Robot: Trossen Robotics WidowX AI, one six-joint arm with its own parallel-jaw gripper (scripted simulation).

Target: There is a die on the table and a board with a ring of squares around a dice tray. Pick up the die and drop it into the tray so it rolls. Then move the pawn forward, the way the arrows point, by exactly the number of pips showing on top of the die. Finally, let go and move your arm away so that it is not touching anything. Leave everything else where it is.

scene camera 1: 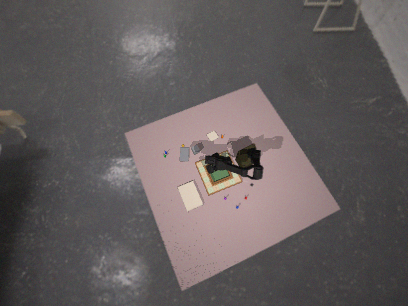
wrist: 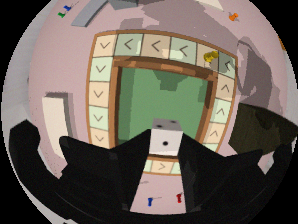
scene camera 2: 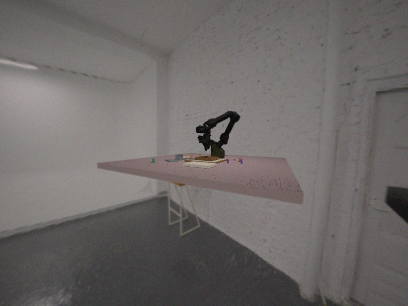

Labels:
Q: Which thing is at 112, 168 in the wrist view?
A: My gripper.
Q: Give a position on a grey die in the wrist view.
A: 166, 133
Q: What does my gripper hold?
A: A grey die.

